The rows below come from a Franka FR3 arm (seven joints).
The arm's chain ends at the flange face. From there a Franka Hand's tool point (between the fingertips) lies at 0.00 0.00 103.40 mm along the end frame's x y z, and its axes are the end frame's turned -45 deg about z.
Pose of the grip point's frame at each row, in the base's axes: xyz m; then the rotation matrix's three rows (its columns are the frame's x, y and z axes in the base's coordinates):
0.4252 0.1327 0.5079; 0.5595 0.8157 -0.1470; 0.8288 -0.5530 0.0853; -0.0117 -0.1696 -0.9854
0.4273 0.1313 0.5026; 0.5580 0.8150 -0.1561; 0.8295 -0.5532 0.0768; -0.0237 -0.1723 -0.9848
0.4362 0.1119 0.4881; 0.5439 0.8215 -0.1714; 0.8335 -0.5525 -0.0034; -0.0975 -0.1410 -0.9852
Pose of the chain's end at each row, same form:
0.4404 0.1239 0.6098; 0.9724 0.1812 -0.1470; 0.1950 -0.9771 0.0853; -0.1282 -0.1117 -0.9854
0.4434 0.1234 0.6044; 0.9709 0.1817 -0.1561; 0.1954 -0.9777 0.0768; -0.1386 -0.1051 -0.9848
0.4539 0.1123 0.5900; 0.9655 0.1963 -0.1714; 0.1987 -0.9800 -0.0034; -0.1686 -0.0308 -0.9852

